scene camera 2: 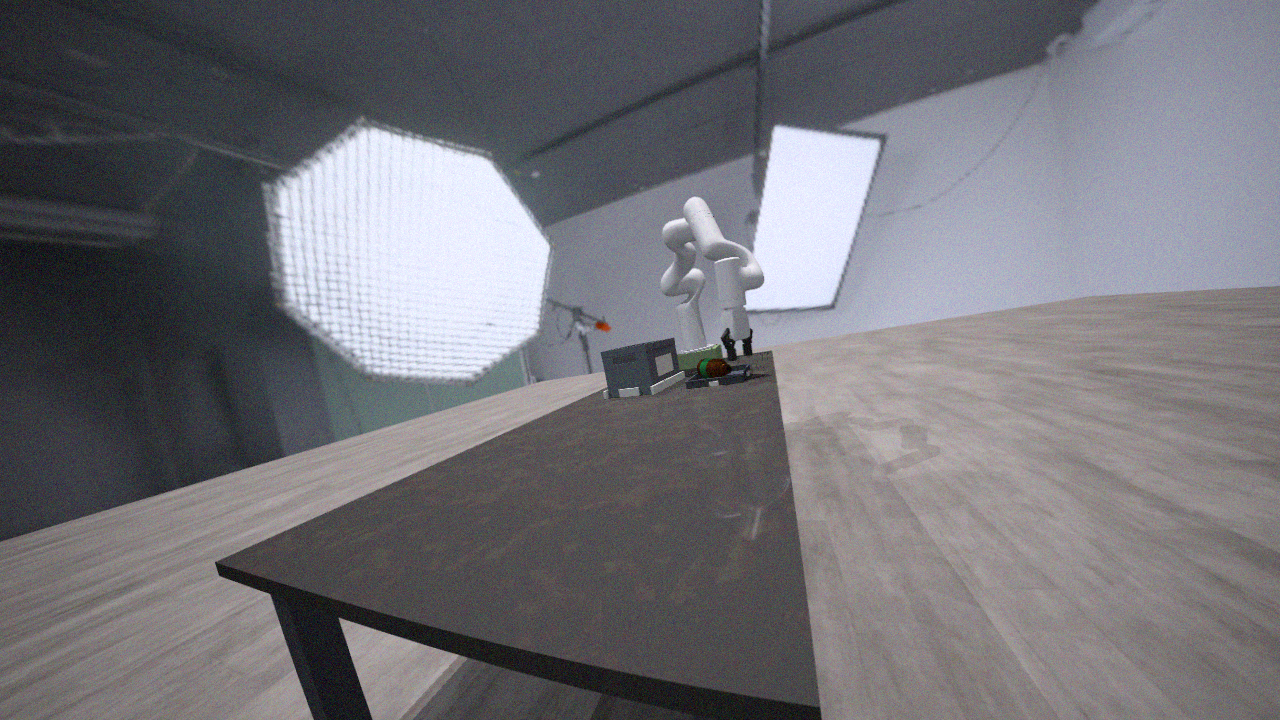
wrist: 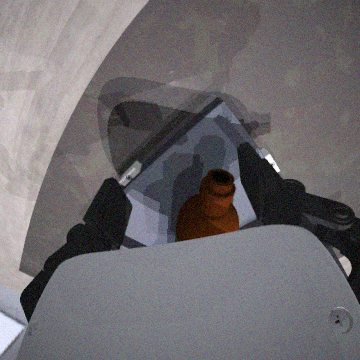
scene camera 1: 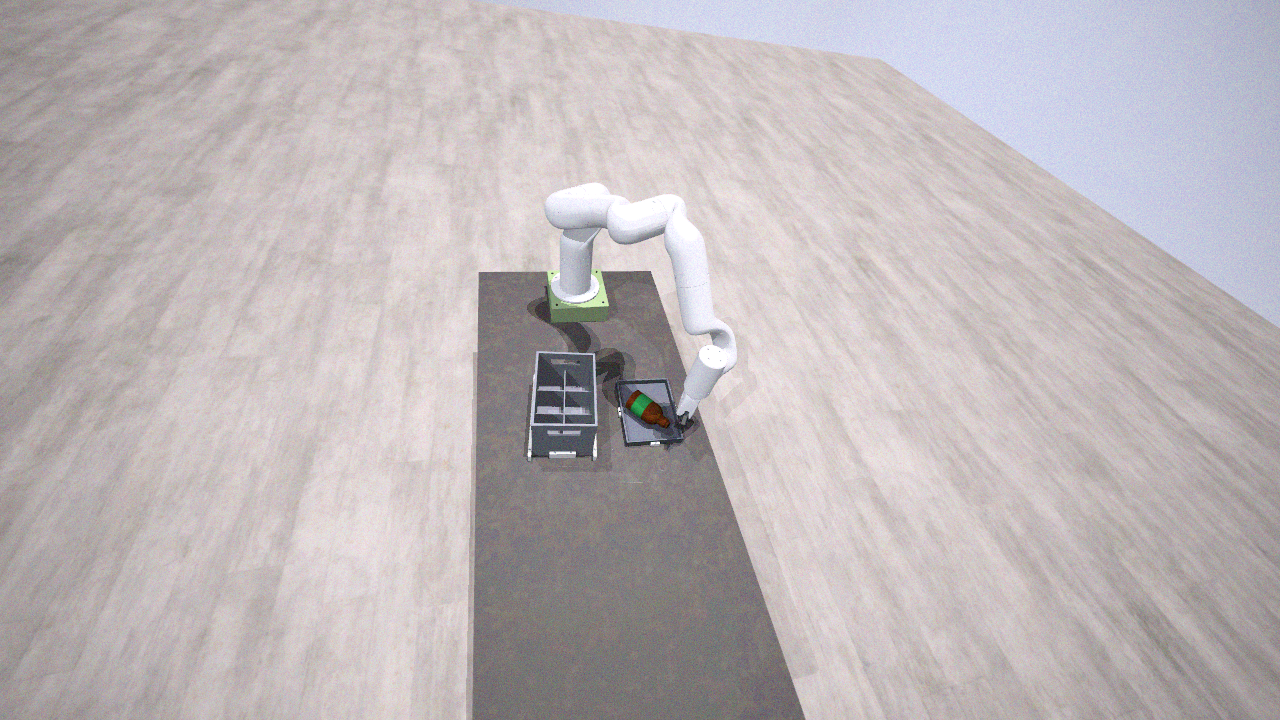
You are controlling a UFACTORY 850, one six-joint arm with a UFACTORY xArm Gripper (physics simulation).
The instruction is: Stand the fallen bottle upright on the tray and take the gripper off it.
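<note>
A brown bottle with a green band point(scene camera 1: 646, 408) point(scene camera 2: 713, 368) lies on its side in the shallow dark tray point(scene camera 1: 637, 433) point(scene camera 2: 702, 383). Its neck points toward the tray's right front corner. My gripper point(scene camera 1: 684, 420) point(scene camera 2: 740, 355) is open and empty, above the tray's right edge near the neck. In the wrist view, my fingers point(wrist: 179, 167) stand wide apart, and the bottle's neck and shoulder point(wrist: 207, 217) show between them, nearer the right finger. The tray point(wrist: 145, 207) shows beyond them. The lower part of the bottle is hidden behind the gripper body. I cannot tell whether a finger touches it.
A grey crate with compartments point(scene camera 1: 572, 439) point(scene camera 2: 626, 371) stands left of the tray on the dark table point(scene camera 1: 617, 555) point(scene camera 2: 581, 510). The arm's green base point(scene camera 1: 577, 313) point(scene camera 2: 707, 358) is at the back. The table's right edge runs close beside the tray.
</note>
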